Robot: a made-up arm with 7 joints.
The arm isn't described. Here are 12 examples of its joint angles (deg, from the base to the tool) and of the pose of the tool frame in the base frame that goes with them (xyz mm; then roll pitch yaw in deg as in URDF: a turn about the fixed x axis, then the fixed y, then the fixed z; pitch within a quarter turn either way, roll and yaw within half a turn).
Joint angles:
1: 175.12 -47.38 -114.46 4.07 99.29 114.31 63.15
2: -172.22 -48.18 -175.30 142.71 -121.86 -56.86 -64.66
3: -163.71 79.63 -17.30 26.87 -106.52 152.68 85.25
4: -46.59 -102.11 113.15 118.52 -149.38 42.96 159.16
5: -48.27 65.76 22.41 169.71 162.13 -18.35 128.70
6: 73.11 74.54 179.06 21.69 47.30 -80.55 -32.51
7: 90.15 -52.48 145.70 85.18 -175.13 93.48 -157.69
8: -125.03 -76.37 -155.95 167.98 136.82 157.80 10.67
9: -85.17 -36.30 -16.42 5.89 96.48 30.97 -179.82
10: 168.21 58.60 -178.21 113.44 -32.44 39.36 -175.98
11: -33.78 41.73 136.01 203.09 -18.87 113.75 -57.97
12: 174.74 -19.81 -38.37 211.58 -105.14 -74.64 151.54
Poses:
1: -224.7 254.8 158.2 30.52 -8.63 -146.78
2: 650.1 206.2 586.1 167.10 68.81 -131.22
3: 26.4 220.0 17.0 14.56 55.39 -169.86
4: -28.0 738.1 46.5 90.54 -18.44 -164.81
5: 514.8 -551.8 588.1 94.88 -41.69 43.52
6: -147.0 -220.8 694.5 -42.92 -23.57 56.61
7: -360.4 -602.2 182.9 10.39 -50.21 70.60
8: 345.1 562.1 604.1 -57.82 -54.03 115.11
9: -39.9 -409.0 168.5 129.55 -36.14 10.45
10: -174.1 53.0 1146.7 -3.84 45.42 -43.03
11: 425.2 -413.2 786.7 35.88 -68.47 -138.21
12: 319.6 -284.3 844.7 55.94 -9.55 -33.88
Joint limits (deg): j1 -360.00..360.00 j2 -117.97..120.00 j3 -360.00..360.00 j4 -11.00..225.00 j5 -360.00..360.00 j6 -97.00..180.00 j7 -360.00..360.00
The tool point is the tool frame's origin. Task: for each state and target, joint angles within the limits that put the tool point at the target. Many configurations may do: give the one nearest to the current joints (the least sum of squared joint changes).
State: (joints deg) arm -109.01 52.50 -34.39 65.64 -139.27 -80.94 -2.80
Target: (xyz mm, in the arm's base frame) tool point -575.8 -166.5 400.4
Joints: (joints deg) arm -125.17 36.70 -54.35 96.50 -135.30 -69.27 -2.80
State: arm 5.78 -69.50 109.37 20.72 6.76 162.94 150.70
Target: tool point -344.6 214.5 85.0
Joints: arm 25.69 -63.10 132.92 70.52 15.48 149.70 150.70
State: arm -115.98 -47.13 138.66 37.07 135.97 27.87 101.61
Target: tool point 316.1 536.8 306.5
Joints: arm -96.36 -3.82 157.10 58.88 136.22 28.85 101.61
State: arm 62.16 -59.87 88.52 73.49 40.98 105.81 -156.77
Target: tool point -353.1 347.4 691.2
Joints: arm 54.35 -60.76 51.40 74.53 35.20 108.75 -156.77
